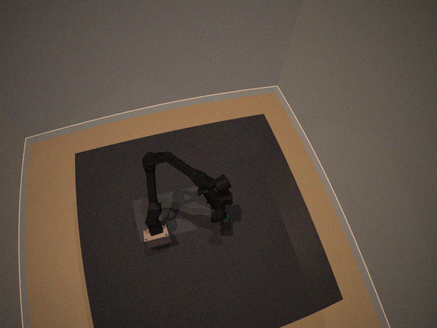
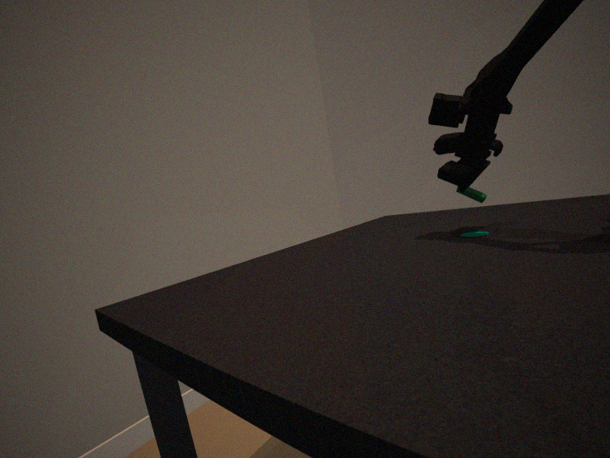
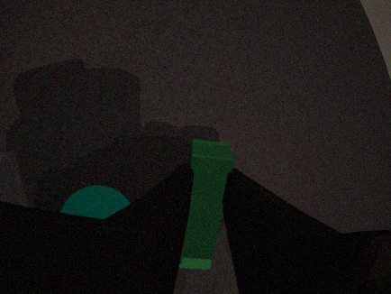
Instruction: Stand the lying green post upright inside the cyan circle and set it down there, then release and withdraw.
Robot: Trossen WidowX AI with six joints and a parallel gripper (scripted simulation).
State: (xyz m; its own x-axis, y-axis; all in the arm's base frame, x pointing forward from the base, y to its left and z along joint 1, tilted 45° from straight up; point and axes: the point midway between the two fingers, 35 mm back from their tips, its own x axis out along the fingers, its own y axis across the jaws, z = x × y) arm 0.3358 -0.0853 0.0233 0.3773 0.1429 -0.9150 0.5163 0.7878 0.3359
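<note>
Now: the cyan circle 20 mm behind my gripper tip, 50 mm to the left of it and 100 mm below it. The rest, counted from my gripper tip: green post 20 mm behind, 10 mm below.
</note>
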